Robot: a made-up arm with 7 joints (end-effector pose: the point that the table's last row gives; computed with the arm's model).
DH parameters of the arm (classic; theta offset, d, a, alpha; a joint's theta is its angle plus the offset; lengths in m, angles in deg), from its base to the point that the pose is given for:
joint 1: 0 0.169 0 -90
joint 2: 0 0 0 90
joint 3: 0 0.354 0.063 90
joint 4: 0 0 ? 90
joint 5: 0 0.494 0 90
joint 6: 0 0 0.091 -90
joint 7: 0 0.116 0 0
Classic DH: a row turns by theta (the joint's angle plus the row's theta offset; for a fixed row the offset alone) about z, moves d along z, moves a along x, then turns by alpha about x.
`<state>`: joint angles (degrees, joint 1 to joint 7).
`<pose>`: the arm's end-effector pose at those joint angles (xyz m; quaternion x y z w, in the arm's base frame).
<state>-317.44 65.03 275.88 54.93 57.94 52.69 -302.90</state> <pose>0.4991 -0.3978 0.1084 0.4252 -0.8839 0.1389 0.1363</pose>
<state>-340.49 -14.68 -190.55 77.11 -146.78 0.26 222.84</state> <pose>-0.6903 -0.1669 0.2457 -0.4597 -0.7185 0.3382 0.3975</pose>
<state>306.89 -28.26 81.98 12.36 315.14 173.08 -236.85</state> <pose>0.1946 0.0266 0.1992 -0.1233 -0.2359 0.1830 0.9464</pose>
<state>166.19 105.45 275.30 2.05 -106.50 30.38 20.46</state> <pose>0.3186 0.1169 0.2087 -0.0454 0.3986 -0.0481 0.9147</pose>
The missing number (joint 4, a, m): 0.112
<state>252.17 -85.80 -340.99 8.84 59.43 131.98 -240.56</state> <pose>0.1290 -0.1752 0.2834 0.2100 0.8731 0.3418 0.2770</pose>
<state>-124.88 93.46 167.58 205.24 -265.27 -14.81 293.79</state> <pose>-0.4230 -0.7025 -0.1778 0.8023 0.3193 -0.3611 0.3521</pose>
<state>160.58 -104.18 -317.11 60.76 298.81 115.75 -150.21</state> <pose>0.1426 -0.3437 0.6046 -0.3976 0.5207 0.4967 0.5693</pose>
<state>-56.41 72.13 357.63 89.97 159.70 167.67 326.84</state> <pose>0.3971 -0.5613 -0.0974 -0.0730 -0.0296 -0.5756 0.8139</pose>
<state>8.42 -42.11 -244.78 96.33 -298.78 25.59 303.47</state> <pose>-0.6527 0.5401 0.3996 -0.1356 -0.8761 -0.2822 0.3666</pose>
